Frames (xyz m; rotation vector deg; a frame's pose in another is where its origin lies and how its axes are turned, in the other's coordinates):
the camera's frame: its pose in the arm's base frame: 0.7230 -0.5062 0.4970 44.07 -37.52 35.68
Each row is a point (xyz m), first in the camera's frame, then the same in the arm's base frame.
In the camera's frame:
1: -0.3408 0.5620 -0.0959
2: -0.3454 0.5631 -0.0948
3: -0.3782 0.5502 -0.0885
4: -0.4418 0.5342 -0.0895
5: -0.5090 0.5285 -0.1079
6: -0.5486 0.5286 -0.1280
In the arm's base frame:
1: 0.1353 -0.2032 0.4337
2: 0.1313 -0.2046 0.4314
3: 0.1177 -0.2255 0.4057
4: 0.0888 -0.2505 0.3524
5: 0.0555 -0.2570 0.2912
6: 0.0362 -0.2516 0.2516

